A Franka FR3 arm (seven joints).
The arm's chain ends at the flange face. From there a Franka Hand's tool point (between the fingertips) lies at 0.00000 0.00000 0.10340 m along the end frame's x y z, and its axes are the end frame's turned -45 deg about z.
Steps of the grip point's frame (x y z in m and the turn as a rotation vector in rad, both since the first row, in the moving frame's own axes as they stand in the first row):
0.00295, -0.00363, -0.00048, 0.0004, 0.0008, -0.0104
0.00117, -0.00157, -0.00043, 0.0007, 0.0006, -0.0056
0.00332, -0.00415, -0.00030, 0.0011, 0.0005, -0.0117
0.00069, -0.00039, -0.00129, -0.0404, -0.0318, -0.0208
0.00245, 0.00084, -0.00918, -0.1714, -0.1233, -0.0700
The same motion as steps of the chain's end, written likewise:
-0.00051, -0.00456, -0.00048, 0.0008, 0.0003, -0.0104
-0.00028, -0.00184, -0.00043, 0.0009, -0.0001, -0.0056
-0.00054, -0.00517, -0.00030, 0.0011, -0.0004, -0.0117
-0.00047, -0.00603, -0.00115, -0.0511, 0.0061, -0.0208
-0.00191, -0.02239, -0.00688, -0.2084, 0.0340, -0.0700

